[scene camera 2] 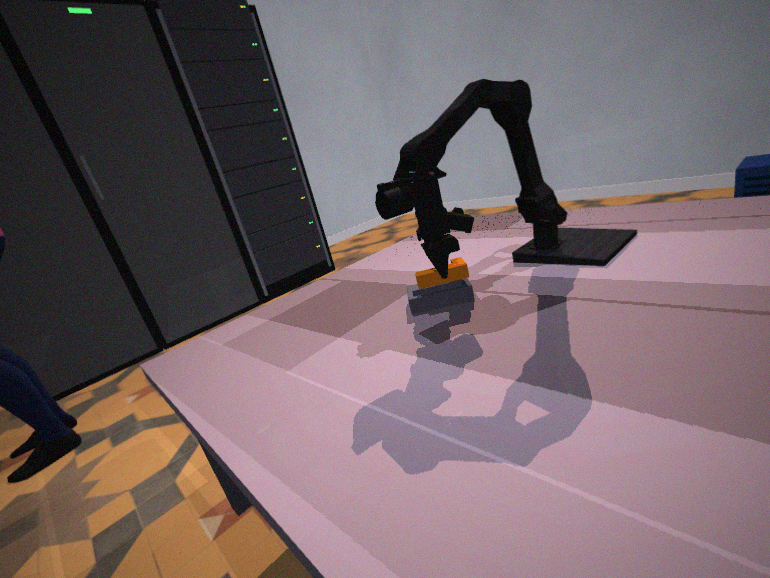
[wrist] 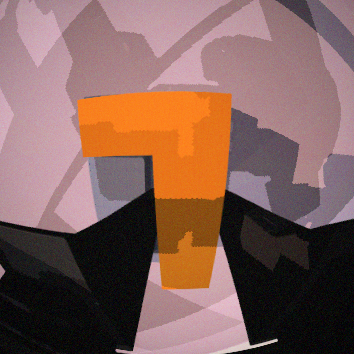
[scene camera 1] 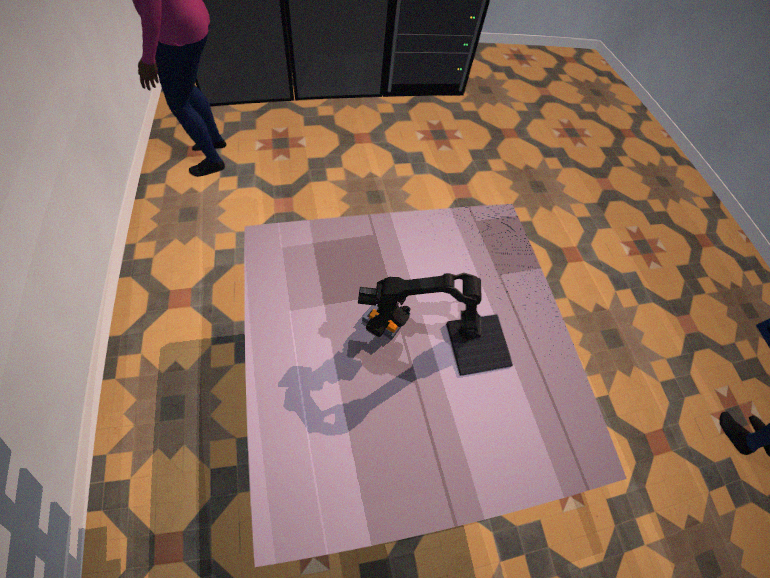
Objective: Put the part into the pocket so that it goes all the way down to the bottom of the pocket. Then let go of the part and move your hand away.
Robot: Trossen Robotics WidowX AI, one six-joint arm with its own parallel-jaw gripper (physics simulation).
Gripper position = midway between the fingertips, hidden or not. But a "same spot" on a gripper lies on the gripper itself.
My gripper shows in scene camera 2, in the wrist view (pixel 186 195) and in scene camera 1. One and the same spot on my gripper: (scene camera 1: pixel 399 315) is (scene camera 2: pixel 457 214).
